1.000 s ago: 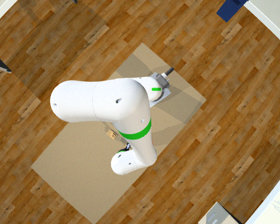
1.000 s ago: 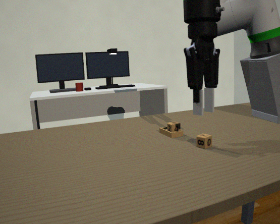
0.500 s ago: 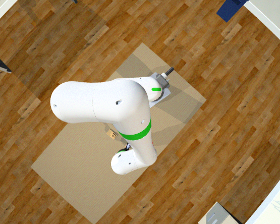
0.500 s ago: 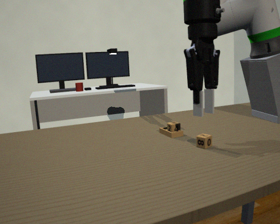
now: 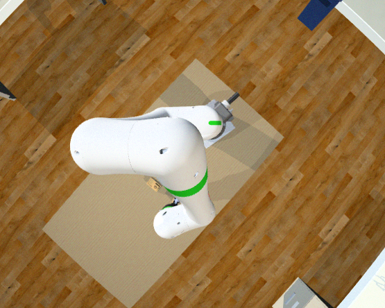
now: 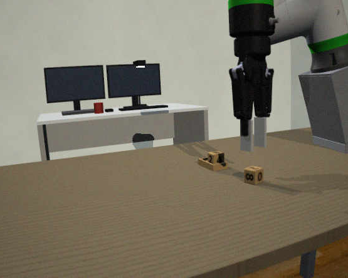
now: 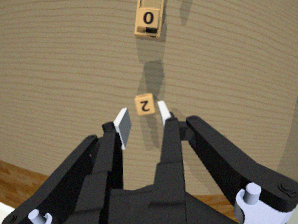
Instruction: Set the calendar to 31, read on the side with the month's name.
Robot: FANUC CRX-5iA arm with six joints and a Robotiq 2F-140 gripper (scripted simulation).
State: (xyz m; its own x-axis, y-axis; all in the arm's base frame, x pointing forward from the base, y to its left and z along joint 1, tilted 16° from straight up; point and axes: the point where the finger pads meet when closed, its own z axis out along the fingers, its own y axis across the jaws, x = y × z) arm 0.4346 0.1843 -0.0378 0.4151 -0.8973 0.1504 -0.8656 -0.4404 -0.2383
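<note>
Now: the wooden number cube 90 mm below my hand. Round my hand: small wooden tray: 160 mm to the right, 100 mm below, 30 mm ahead.
</note>
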